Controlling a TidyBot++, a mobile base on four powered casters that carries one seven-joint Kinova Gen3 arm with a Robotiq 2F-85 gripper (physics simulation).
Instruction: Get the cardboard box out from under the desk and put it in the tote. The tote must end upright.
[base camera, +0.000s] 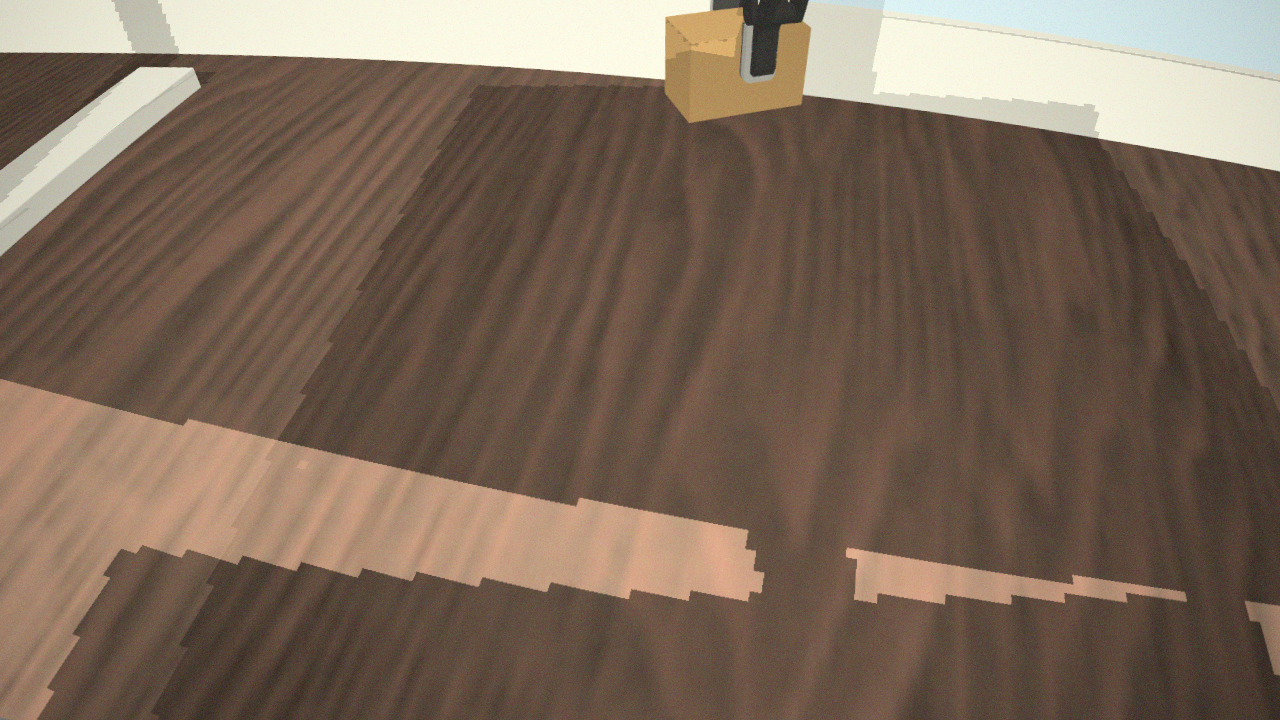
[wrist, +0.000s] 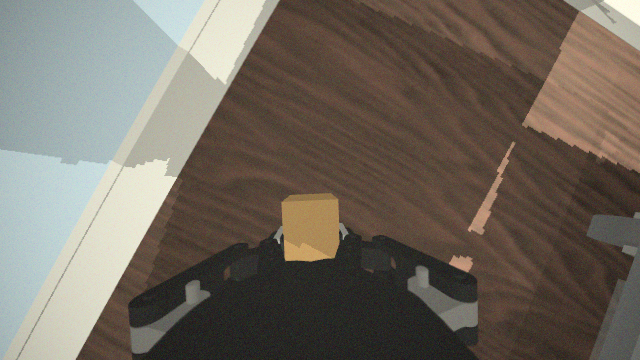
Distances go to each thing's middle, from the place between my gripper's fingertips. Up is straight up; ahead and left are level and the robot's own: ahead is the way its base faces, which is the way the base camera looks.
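Tan cardboard box (wrist: 310, 222) right at my hand.
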